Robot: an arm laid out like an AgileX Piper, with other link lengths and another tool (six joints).
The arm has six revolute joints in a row. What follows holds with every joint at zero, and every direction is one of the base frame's. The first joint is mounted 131.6 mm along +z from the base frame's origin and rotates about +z. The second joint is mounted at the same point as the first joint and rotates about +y. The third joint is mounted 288.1 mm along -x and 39.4 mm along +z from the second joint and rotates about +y. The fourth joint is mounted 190.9 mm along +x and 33.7 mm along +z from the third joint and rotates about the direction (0.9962, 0, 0.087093). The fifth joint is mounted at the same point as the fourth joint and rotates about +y. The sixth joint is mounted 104.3 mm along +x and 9.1 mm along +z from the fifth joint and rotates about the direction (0.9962, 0, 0.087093). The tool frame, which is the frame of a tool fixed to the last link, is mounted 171.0 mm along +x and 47.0 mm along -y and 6.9 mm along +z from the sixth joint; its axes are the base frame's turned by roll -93.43, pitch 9.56 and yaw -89.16 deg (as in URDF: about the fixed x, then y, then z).
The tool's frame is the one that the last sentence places.
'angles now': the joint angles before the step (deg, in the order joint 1, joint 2, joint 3, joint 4, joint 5, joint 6). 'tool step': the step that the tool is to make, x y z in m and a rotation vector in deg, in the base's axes. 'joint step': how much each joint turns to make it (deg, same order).
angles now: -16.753, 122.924, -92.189, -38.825, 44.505, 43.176
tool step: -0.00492, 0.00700, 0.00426, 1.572, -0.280, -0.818
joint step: 0.087, -1.384, 0.001, 2.651, 1.334, -1.179
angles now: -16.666, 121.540, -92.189, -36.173, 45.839, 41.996
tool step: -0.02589, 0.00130, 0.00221, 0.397, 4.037, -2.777
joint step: 0.041, -0.795, 0.014, 0.822, 5.554, -0.583
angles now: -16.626, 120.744, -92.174, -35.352, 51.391, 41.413
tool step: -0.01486, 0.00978, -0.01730, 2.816, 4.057, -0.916
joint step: -0.015, 1.383, 0.024, 3.041, 2.836, -2.099
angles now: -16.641, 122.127, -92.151, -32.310, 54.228, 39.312
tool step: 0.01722, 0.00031, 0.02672, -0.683, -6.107, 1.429
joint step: -0.070, -3.835, 0.081, 0.665, -2.902, -0.402
